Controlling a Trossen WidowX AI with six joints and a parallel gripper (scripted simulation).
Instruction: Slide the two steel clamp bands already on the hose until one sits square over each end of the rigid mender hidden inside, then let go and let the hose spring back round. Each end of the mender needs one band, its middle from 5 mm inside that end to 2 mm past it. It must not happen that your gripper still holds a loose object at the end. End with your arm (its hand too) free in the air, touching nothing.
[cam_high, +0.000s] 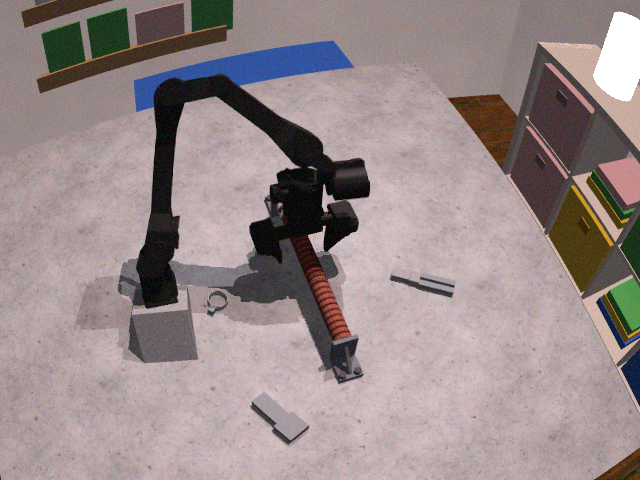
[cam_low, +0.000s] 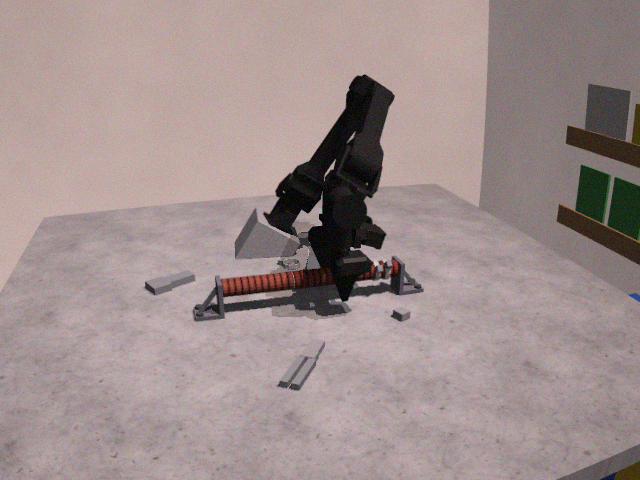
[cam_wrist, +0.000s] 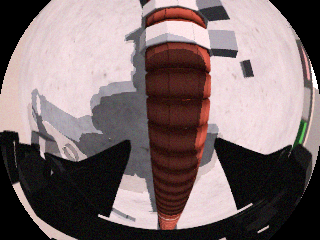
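My gripper is now 11 cm short of the small grey block, 8 cm to the right of it and 5 cm above it.
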